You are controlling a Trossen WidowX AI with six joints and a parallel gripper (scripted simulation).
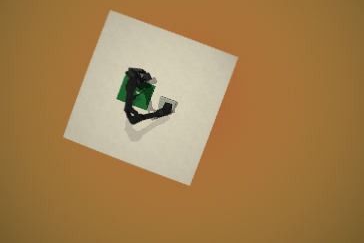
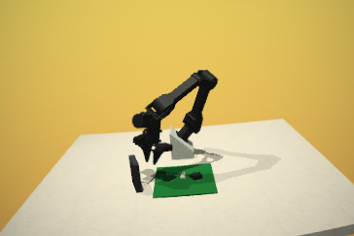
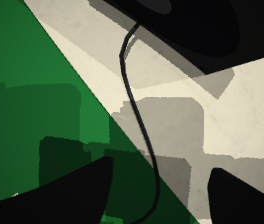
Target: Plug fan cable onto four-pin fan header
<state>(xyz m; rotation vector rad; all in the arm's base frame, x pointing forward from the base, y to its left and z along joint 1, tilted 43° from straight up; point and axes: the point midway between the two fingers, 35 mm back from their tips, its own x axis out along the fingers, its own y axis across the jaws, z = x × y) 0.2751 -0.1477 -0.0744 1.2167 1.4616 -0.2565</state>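
The fan plug lies 18 cm to the left of my gripper tip, 6 cm below it and 6 cm ahead of it. From my gripper tip the other things lie so: four-pin fan header (13 cm to the left, 7 cm below, 3 cm ahead); green board (13 cm to the left, 8 cm below, 5 cm ahead); black fan (7 cm ahead, 5 cm to the right, 1 cm below).
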